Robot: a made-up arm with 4 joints. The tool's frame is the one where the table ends. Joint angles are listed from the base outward.
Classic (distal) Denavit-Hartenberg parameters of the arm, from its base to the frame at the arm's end. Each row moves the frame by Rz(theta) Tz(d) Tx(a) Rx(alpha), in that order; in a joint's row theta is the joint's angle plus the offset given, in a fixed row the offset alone. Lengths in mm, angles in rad.
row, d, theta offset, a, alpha
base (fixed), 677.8, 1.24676, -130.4, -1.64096
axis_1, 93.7, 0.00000, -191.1, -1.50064
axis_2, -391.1, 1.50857, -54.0, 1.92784
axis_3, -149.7, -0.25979, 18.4, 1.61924
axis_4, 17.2, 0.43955, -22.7, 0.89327
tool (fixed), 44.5, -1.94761, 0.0, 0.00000
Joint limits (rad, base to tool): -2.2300..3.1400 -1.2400..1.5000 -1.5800..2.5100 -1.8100..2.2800
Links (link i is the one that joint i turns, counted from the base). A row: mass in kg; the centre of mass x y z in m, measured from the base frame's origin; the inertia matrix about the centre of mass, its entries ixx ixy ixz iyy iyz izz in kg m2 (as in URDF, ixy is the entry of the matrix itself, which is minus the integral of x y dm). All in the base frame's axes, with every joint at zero. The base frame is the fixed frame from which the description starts. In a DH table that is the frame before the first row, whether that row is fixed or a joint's. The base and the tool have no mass.
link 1: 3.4; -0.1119 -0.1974 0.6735; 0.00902 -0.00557 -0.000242 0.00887 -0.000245 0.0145
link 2: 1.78; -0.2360 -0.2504 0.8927; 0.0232 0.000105 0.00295 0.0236 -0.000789 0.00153
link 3: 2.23; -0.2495 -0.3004 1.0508; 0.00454 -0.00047 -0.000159 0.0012 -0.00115 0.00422
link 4: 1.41; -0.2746 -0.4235 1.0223; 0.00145 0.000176 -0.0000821 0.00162 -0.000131 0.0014
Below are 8 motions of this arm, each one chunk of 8 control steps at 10 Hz.
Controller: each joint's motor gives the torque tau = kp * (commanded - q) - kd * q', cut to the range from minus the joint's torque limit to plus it. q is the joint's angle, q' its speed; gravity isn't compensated. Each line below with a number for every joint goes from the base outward.
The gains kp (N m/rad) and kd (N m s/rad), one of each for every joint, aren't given. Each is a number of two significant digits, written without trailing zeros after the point. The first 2 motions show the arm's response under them.
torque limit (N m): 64 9.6 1.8 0.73
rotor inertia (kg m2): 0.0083 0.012 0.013 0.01
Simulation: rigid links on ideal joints. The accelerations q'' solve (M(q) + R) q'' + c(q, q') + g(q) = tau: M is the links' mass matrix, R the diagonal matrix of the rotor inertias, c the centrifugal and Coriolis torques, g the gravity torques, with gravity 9.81 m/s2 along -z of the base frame. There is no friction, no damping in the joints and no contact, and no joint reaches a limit. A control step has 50 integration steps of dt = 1/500 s. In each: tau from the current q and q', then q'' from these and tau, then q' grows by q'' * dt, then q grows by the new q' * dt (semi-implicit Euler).
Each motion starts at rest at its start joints. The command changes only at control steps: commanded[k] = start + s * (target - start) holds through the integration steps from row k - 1 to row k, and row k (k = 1, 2, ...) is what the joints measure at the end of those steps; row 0 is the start. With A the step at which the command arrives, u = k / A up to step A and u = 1 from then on. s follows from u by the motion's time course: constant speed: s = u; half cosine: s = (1 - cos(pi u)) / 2; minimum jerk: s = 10 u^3 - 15 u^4 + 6 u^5; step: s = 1 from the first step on.
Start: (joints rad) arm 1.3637 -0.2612 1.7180 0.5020
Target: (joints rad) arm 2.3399 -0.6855 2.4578 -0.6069
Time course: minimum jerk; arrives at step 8
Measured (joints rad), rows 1 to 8:
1: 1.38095 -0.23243 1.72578 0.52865
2: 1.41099 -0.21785 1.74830 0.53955
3: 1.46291 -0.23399 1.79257 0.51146
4: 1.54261 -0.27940 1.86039 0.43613
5: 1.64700 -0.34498 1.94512 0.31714
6: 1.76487 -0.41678 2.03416 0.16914
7: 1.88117 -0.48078 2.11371 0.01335
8: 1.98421 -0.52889 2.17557 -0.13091
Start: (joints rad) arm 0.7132 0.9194 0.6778 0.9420
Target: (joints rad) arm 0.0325 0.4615 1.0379 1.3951
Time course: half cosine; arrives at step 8
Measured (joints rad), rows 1 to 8:
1: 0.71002 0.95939 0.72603 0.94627
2: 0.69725 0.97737 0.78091 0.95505
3: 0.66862 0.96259 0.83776 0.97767
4: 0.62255 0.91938 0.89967 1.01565
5: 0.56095 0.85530 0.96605 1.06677
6: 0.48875 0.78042 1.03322 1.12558
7: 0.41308 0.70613 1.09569 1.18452
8: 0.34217 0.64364 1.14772 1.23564
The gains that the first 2 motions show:
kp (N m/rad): 120 16 2.2 1.2
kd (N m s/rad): 69 3.8 0.85 0.54
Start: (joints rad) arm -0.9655 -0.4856 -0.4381 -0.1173
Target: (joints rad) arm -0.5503 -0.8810 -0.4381 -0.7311
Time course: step
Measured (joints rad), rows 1 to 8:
1: -0.93427 -0.61759 -0.46542 -0.24419
2: -0.90437 -0.71507 -0.47700 -0.35420
3: -0.87923 -0.77142 -0.48814 -0.44188
4: -0.85821 -0.80413 -0.49808 -0.51102
5: -0.84064 -0.82335 -0.50644 -0.56487
6: -0.82597 -0.83478 -0.51322 -0.60643
7: -0.81372 -0.84170 -0.51860 -0.63833
8: -0.80348 -0.84596 -0.52281 -0.66270

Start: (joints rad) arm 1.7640 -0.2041 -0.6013 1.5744
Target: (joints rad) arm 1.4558 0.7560 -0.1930 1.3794
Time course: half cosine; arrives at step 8
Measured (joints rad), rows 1 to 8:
1: 1.78588 -0.15566 -0.58139 1.60153
2: 1.80345 -0.07505 -0.56208 1.63472
3: 1.81032 0.03651 -0.53851 1.65567
4: 1.80645 0.18008 -0.51122 1.66419
5: 1.79337 0.34554 -0.48288 1.66135
6: 1.77396 0.51484 -0.45658 1.64909
7: 1.75187 0.66664 -0.43525 1.63037
8: 1.73102 0.78122 -0.42155 1.60905

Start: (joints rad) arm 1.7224 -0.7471 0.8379 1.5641
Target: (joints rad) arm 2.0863 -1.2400 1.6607 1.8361
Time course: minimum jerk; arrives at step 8
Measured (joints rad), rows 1 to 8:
1: 1.74596 -0.75134 0.84485 1.59020
2: 1.77390 -0.76943 0.85948 1.62431
3: 1.80738 -0.81130 0.89822 1.65849
4: 1.84890 -0.88014 0.96404 1.69574
5: 1.89756 -0.96870 1.04925 1.73590
6: 1.94945 -1.06207 1.13871 1.77590
7: 1.99921 -1.14370 1.21620 1.81152
8: 2.04273 -1.20361 1.27259 1.83987

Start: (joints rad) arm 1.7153 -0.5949 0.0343 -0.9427
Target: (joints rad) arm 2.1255 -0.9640 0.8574 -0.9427
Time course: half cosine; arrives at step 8
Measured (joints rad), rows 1 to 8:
1: 1.74047 -0.58548 0.05507 -0.95556
2: 1.77216 -0.58844 0.09245 -0.97507
3: 1.80969 -0.61207 0.15037 -0.99108
4: 1.85432 -0.65506 0.23081 -1.00324
5: 1.90517 -0.71237 0.32929 -1.01187
6: 1.95954 -0.77626 0.43625 -1.01764
7: 2.01340 -0.83764 0.53921 -1.02149
8: 2.06216 -0.88759 0.62533 -1.02433

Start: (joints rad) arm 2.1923 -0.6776 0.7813 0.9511
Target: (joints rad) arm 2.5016 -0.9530 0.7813 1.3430
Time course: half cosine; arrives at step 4
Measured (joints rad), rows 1 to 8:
1: 2.22655 -0.68568 0.76675 0.98410
2: 2.27577 -0.72401 0.74605 1.04411
3: 2.33491 -0.78625 0.72577 1.12087
4: 2.39311 -0.84660 0.70480 1.19909
5: 2.44266 -0.88946 0.68493 1.26425
6: 2.48396 -0.91770 0.66766 1.31483
7: 2.51832 -0.93596 0.65288 1.35392
8: 2.54689 -0.94749 0.64034 1.38408

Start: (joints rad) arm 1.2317 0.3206 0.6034 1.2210
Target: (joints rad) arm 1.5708 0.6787 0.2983 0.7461
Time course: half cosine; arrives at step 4
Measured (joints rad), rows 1 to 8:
1: 1.25115 0.38678 0.63220 1.23026
2: 1.28883 0.48390 0.63453 1.20824
3: 1.34131 0.59623 0.60489 1.15217
4: 1.39655 0.69765 0.55955 1.08376
5: 1.44526 0.77016 0.51411 1.02075
6: 1.48694 0.81809 0.47299 0.96620
7: 1.52258 0.84957 0.43617 0.91930
8: 1.55302 0.87018 0.40351 0.87924

